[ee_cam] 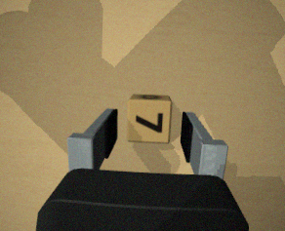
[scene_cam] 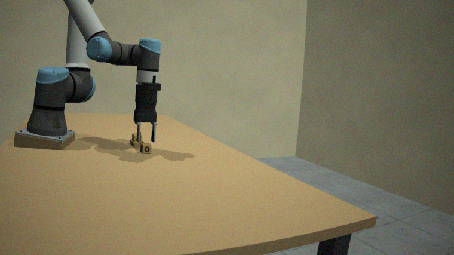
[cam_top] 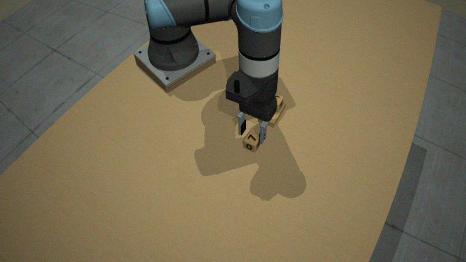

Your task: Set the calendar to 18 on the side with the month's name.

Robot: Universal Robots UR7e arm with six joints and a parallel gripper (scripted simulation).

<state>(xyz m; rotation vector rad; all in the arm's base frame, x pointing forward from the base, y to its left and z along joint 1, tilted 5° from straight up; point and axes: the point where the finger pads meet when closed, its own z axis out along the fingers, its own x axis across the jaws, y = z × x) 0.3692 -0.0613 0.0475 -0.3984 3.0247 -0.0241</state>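
Now: the wooden tray 11 cm to the left of my hand, 5 cm below it and 3 cm behind it.
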